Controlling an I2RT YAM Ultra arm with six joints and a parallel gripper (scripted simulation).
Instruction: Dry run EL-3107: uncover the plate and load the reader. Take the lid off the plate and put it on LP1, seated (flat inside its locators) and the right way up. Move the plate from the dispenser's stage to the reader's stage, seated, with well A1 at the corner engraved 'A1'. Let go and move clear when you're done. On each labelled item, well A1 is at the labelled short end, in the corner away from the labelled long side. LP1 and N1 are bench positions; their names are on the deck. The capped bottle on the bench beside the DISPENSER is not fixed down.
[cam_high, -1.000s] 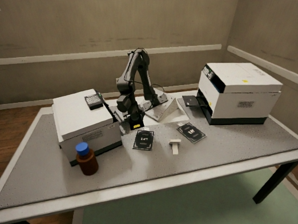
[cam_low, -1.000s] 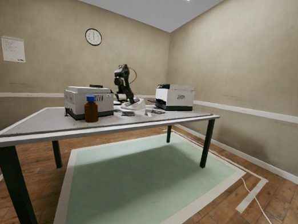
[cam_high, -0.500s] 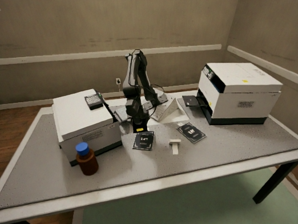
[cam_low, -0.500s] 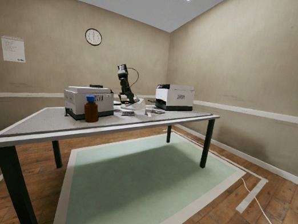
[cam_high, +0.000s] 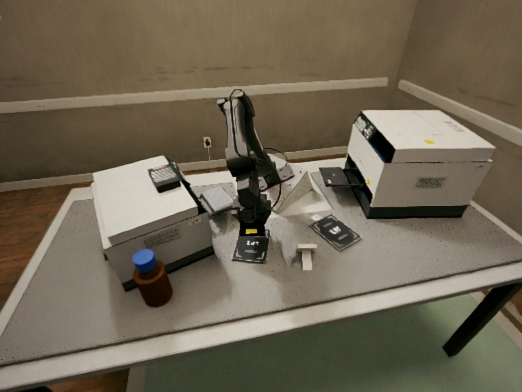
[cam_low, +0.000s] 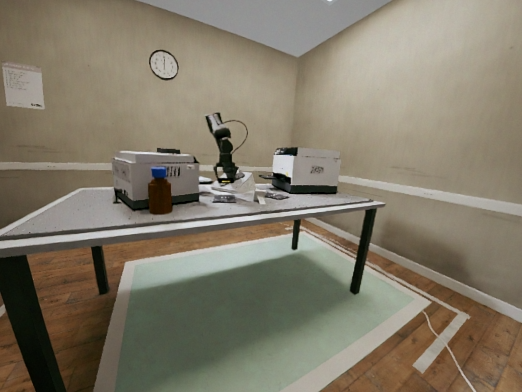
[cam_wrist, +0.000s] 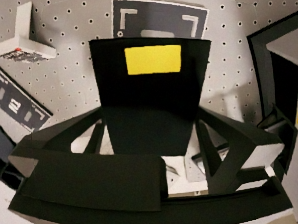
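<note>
Right now the LP1 pad is 11 cm below my hand, 1 cm to the right of it and 1 cm ahead of it. Round my hand: lid: right at my hand; then clear well plate: 20 cm behind, 9 cm to the right, 3 cm below; then brown capped bottle: 34 cm to the right, 12 cm ahead.
</note>
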